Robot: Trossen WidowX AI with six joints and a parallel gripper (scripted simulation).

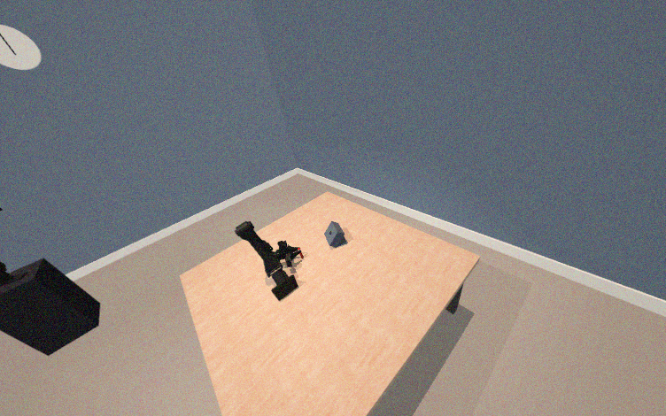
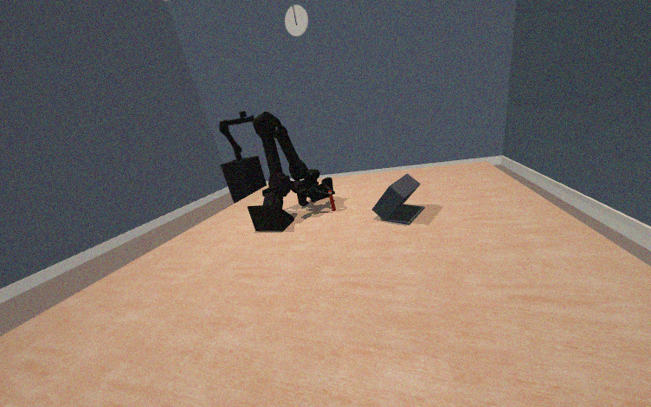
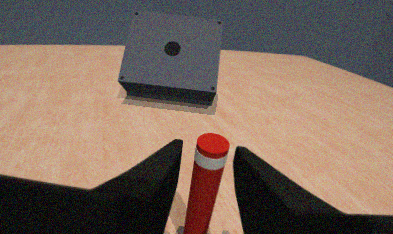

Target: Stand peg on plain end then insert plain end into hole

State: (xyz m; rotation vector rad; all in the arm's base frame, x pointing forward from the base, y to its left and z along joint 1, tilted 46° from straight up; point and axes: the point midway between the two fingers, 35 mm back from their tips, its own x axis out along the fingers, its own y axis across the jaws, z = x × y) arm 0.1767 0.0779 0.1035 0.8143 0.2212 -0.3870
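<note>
Now: the red peg 10 mm below my gripper tip and 10 mm behind it. From my gripper tip the other things lie so: grey sloped panel: 230 mm ahead, 60 mm to the right, 10 mm below.
</note>
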